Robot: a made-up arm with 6 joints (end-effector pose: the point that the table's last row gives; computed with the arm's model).
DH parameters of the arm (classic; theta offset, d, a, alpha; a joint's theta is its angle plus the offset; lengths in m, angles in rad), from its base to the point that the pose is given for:
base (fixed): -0.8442 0 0.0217 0
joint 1: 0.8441 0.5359 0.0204 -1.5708
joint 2: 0.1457 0 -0.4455 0
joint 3: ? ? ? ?
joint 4: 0 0.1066 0.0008 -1.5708
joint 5: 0 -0.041 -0.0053 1.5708
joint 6: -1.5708 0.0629 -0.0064 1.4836
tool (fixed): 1.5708 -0.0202 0 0
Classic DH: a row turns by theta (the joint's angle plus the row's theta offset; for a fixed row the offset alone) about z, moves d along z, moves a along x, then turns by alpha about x.
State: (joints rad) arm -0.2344 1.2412 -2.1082 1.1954 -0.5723 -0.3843
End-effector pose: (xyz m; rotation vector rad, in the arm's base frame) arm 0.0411 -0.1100 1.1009 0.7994 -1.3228 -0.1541
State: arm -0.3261 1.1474 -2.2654 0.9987 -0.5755 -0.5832
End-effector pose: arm -0.0458 -0.0947 1.1154 0.3768 -1.5829 -0.3453
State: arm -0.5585 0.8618 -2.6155 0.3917 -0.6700 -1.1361
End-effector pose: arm -0.2866 0.0359 1.0606 -0.6445 -2.1585 -1.3618
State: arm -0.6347 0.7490 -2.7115 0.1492 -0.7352 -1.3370
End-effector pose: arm -0.3514 0.1099 1.0012 -0.8777 -2.2909 -1.8971
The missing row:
joint 3: 1.3379 -0.0516 -0.0173 1.5708
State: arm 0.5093 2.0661 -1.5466 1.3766 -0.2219 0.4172
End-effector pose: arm 0.4241 0.1448 0.8144 1.6254 0.5740 -0.0464
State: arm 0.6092 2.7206 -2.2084 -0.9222 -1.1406 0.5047
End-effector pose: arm 0.5261 0.3084 0.6615 -0.1128 -0.4630 1.3795
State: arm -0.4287 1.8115 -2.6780 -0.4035 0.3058 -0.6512
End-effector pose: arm 0.2206 -0.2302 1.0828 -1.0364 -0.2657 -0.8765
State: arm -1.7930 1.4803 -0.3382 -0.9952 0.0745 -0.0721
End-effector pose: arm -0.1069 -0.1515 0.8539 0.2292 1.5338 -0.9518
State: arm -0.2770 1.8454 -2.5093 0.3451 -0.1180 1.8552
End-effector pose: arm 0.2822 -0.1772 1.0783 1.8730 -0.7276 0.8301
